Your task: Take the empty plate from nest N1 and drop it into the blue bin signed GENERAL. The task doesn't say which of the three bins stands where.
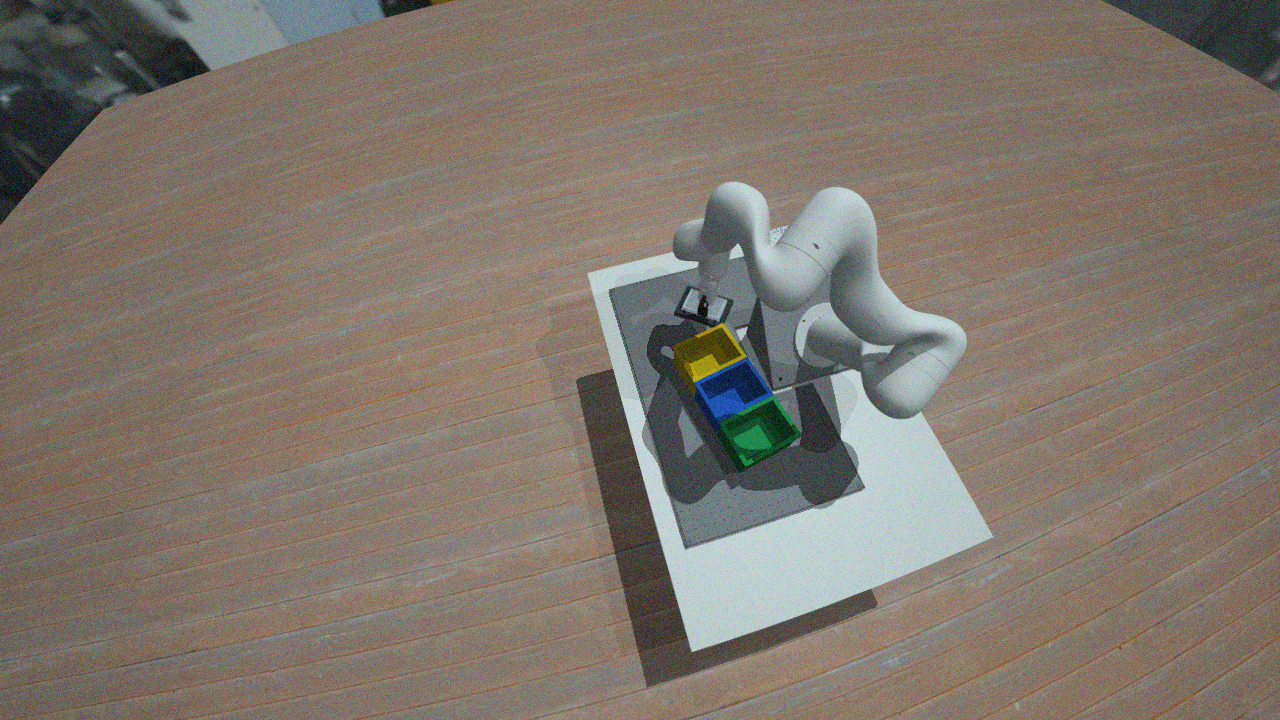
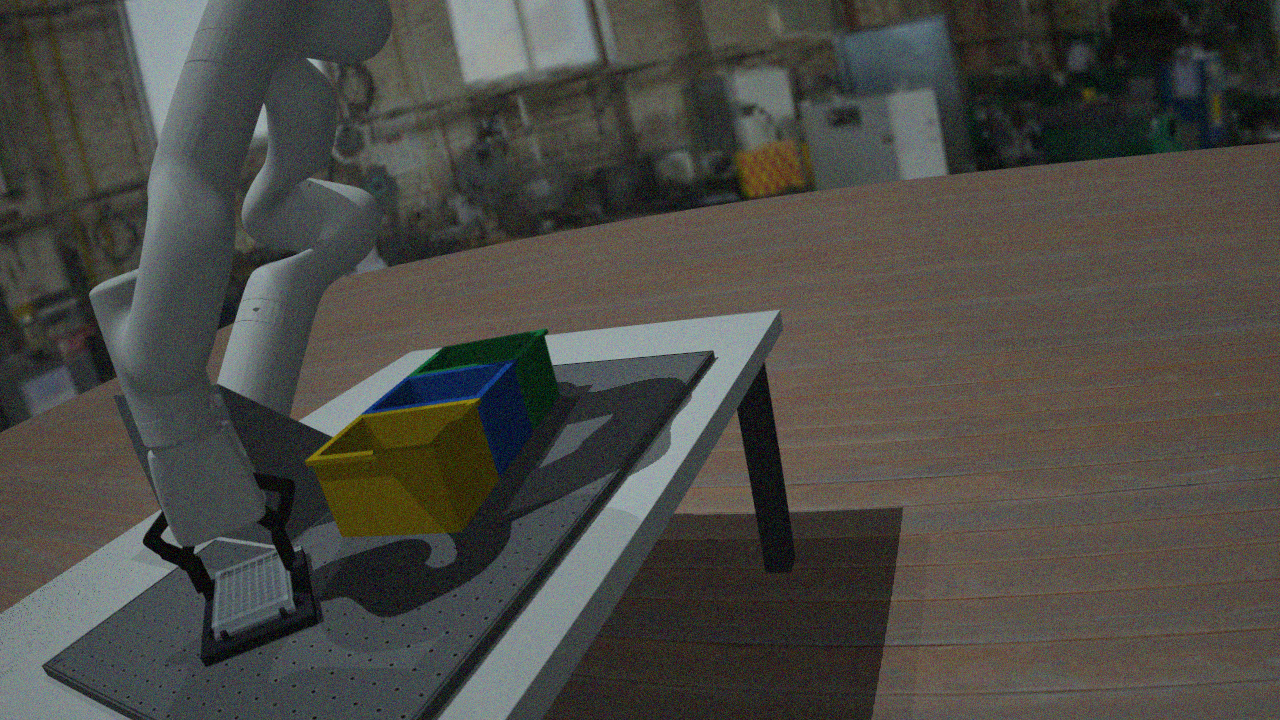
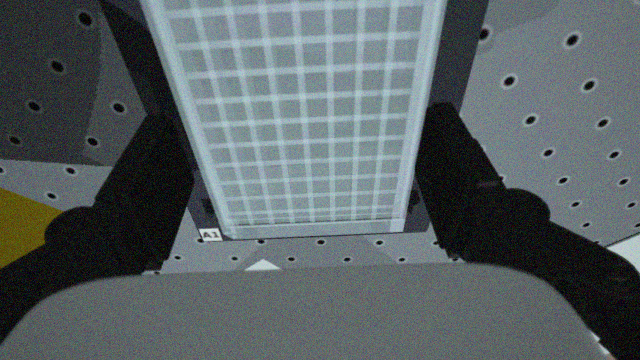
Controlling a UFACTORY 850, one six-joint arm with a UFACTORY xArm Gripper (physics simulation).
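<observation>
The pale gridded plate (image 1: 691,300) (image 2: 252,598) (image 3: 310,170) lies flat in the dark nest (image 2: 264,639) (image 3: 462,50), by the corner marked A1. The nest number is not readable. My gripper (image 1: 703,306) (image 2: 247,577) (image 3: 301,143) is open. Its black fingers stand low on both sides of the plate, one along each long side, with nothing gripped. Whether the fingertips touch the plate or nest cannot be told. The blue bin (image 1: 714,411) (image 2: 505,420) stands between the other two bins. Its GENERAL sign does not show.
The yellow bin (image 1: 707,365) (image 2: 411,492) (image 3: 20,225) stands nearest the nest. The green bin (image 1: 751,437) (image 2: 543,380) stands at the row's far end. A grey upright block (image 1: 776,349) (image 2: 268,447) stands near the arm's base. The perforated board (image 1: 716,523) (image 2: 384,667) lies on the white table (image 1: 895,546) (image 2: 716,335).
</observation>
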